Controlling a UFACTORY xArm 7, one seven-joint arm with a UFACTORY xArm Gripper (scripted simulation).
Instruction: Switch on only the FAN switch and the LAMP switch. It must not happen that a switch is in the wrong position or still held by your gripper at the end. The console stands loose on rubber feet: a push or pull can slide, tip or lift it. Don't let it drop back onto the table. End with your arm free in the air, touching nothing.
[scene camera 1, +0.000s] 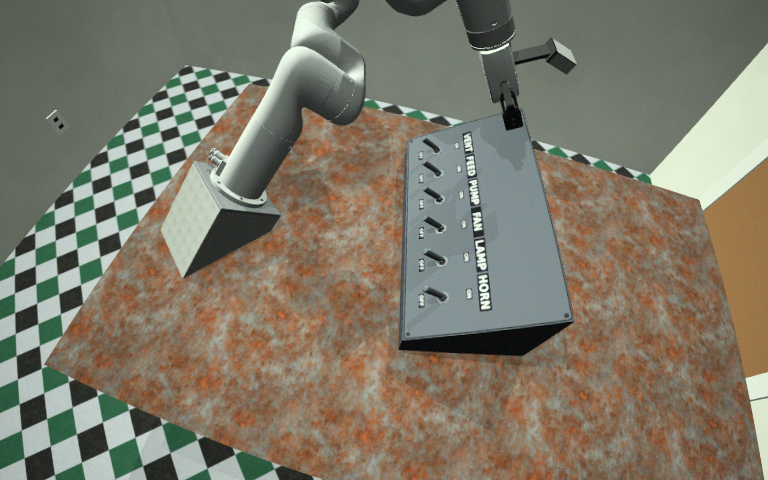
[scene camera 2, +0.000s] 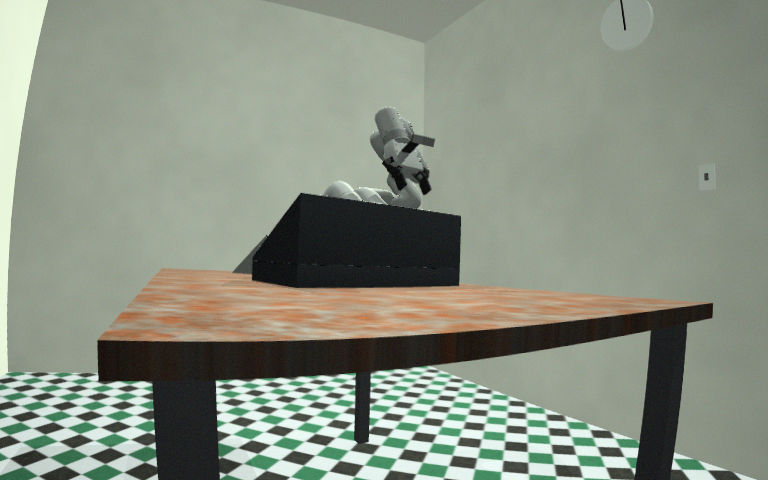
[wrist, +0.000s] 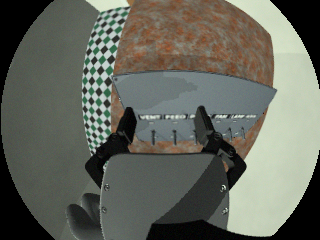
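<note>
A grey sloped console (scene camera 1: 501, 289) is there for me to see. Scene camera 2 has the console (scene camera 2: 320, 242) too, and so does the wrist view, with the console (wrist: 164, 102). Then there is my gripper (scene camera 1: 510, 111), which I also find at (scene camera 2: 415, 190) and at (wrist: 165, 113).
</note>
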